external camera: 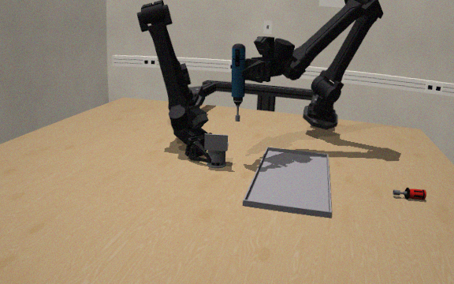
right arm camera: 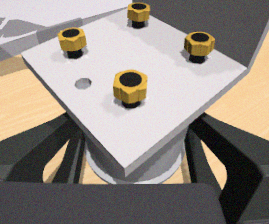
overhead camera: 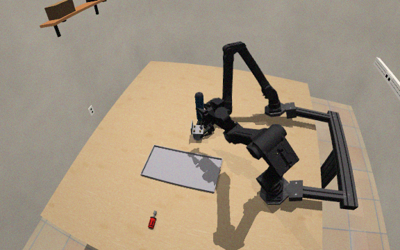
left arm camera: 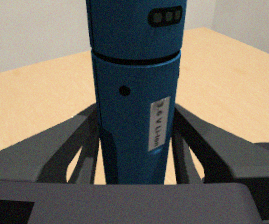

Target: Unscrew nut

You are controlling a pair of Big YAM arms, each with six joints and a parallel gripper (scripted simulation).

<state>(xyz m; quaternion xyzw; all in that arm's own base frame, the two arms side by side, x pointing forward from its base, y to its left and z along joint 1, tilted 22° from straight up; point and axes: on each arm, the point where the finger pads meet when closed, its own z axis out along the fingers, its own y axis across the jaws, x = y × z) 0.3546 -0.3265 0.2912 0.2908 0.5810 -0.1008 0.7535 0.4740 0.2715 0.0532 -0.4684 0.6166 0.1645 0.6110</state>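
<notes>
The grey bracket is 5 cm above my right hand. From my right hand the other things lie so: shallow grey tray (4 cm ahead, 25 cm to the left, 2 cm below); then small red-handled screwdriver (9 cm ahead, 59 cm to the left, 1 cm below).
</notes>
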